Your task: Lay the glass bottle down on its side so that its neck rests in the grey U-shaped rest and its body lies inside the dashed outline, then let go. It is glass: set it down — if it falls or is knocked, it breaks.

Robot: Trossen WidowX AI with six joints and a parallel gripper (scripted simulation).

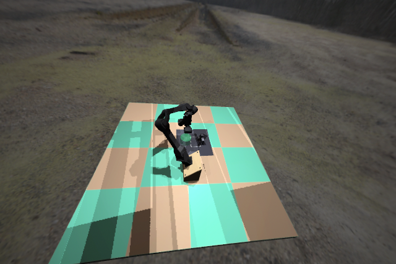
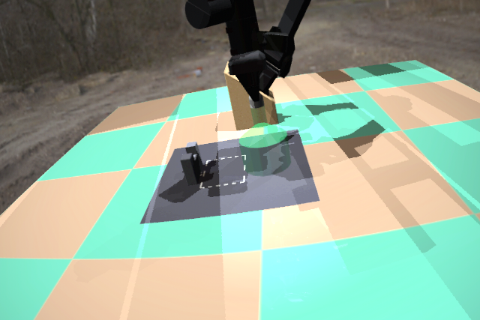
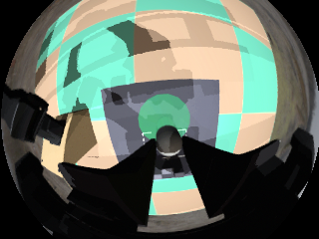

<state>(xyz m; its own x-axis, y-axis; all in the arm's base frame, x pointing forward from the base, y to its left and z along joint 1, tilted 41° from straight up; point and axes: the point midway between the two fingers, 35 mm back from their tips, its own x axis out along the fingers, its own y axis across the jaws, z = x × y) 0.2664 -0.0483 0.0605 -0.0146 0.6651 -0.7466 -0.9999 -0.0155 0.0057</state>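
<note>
The green glass bottle lies 5 cm below my gripper tip. From my gripper tip the other things lie so: dark mat (8 cm to the right, 14 cm below).
</note>
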